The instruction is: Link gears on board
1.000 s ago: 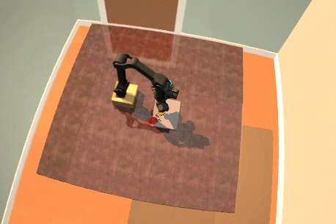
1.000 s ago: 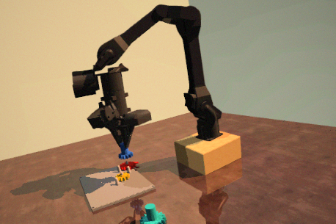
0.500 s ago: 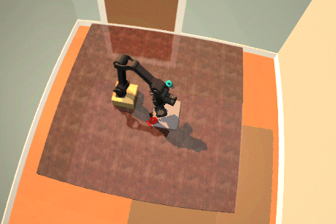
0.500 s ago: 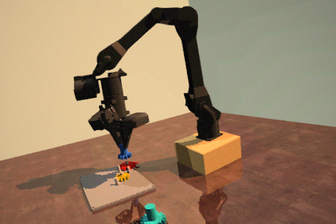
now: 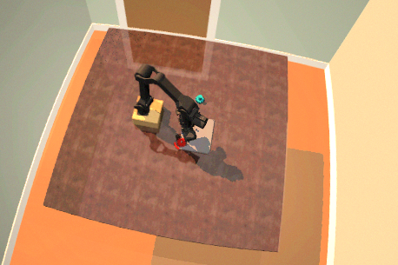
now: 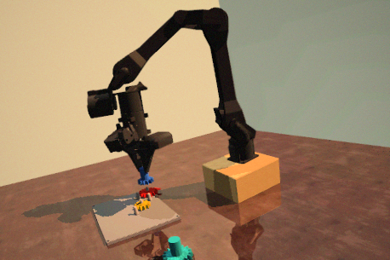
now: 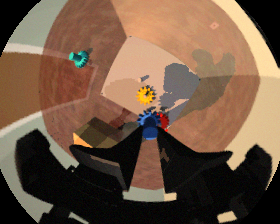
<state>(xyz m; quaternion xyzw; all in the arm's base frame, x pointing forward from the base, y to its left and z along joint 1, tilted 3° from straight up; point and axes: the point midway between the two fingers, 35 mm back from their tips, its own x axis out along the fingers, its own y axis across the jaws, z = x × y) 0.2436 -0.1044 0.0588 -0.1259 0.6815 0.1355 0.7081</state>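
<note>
Right now the yellow gear is 3 cm ahead of my gripper tip, 2 cm to the left of it and 7 cm below it. From my gripper tip the other things lie so: teal gear: 6 cm ahead, 25 cm to the left, 7 cm below; then red gear: 1 cm behind, 4 cm to the right, 7 cm below; then blue gear: 1 cm below.
</note>
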